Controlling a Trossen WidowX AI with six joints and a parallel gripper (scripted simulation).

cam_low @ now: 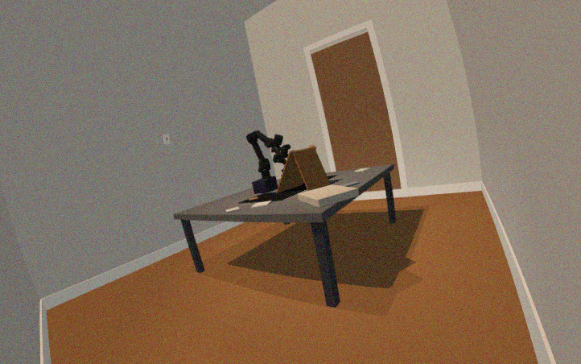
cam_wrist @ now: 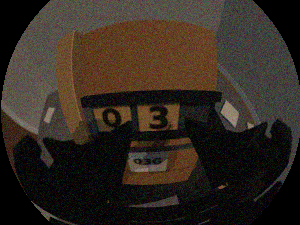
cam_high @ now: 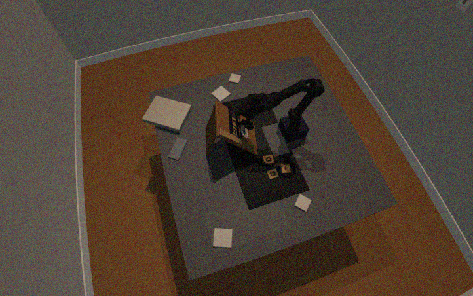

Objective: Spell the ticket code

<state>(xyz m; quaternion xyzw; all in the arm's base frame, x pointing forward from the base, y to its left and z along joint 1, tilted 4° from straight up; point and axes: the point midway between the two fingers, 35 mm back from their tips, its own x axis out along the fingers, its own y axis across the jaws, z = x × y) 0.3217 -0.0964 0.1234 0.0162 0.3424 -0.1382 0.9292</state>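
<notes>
Right now the white ticket is 9 cm below my gripper tip, 4 cm behind it and 3 cm to the left of it. The rest, counted from my gripper tip: black mat (19 cm below, 14 cm behind, 10 cm to the left); grey slab (38 cm ahead, 18 cm below, 4 cm to the right); letter tile (25 cm behind, 18 cm to the right, 18 cm below).
</notes>
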